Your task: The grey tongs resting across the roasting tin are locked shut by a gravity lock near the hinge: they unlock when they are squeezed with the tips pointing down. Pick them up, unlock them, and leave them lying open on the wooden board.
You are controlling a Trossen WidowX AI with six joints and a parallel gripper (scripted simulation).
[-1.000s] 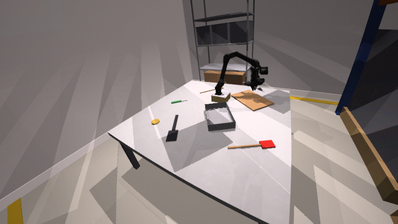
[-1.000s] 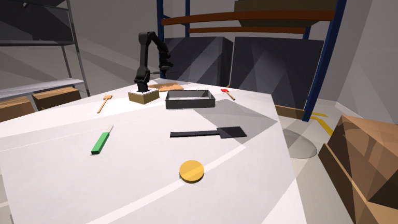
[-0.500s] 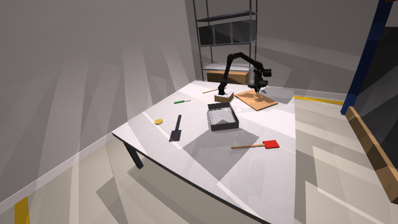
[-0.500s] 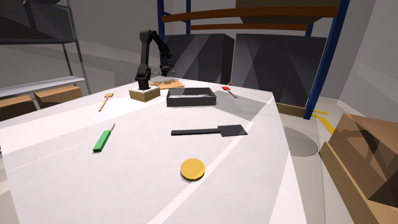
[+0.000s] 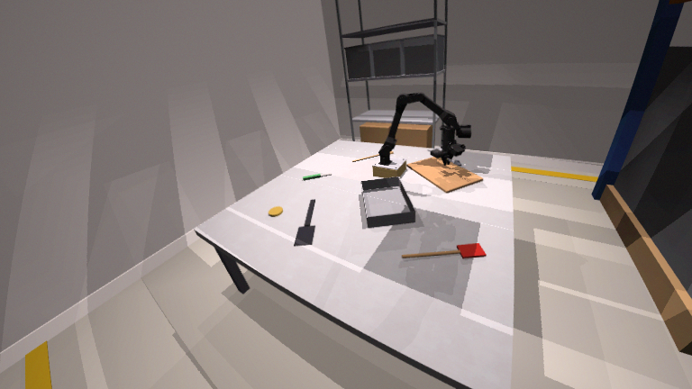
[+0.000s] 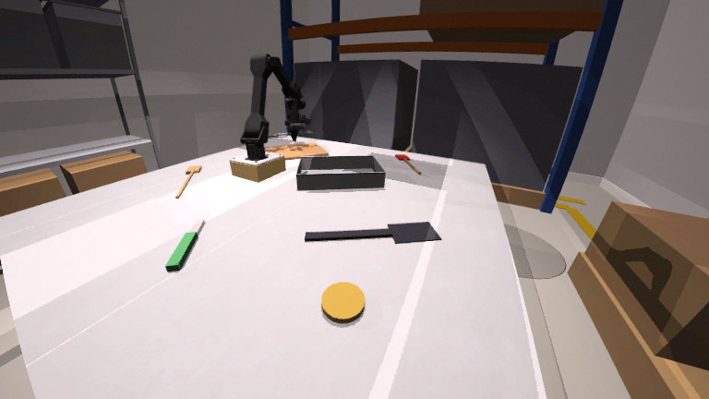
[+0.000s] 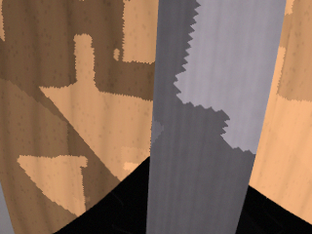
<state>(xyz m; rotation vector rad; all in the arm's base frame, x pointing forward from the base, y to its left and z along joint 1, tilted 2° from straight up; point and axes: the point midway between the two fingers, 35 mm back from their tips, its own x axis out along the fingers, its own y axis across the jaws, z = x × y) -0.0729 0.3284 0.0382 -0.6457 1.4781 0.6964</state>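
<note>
Right now my gripper tip is 5 cm above the wooden board, 2 cm to the left of it and 2 cm past it. Also, from my gripper tip: red spatula (57 cm ahead, 11 cm to the left, 5 cm below); roasting tin (37 cm ahead, 21 cm to the right, 3 cm below); green-handled tool (70 cm to the right, 24 cm ahead, 5 cm below).
</note>
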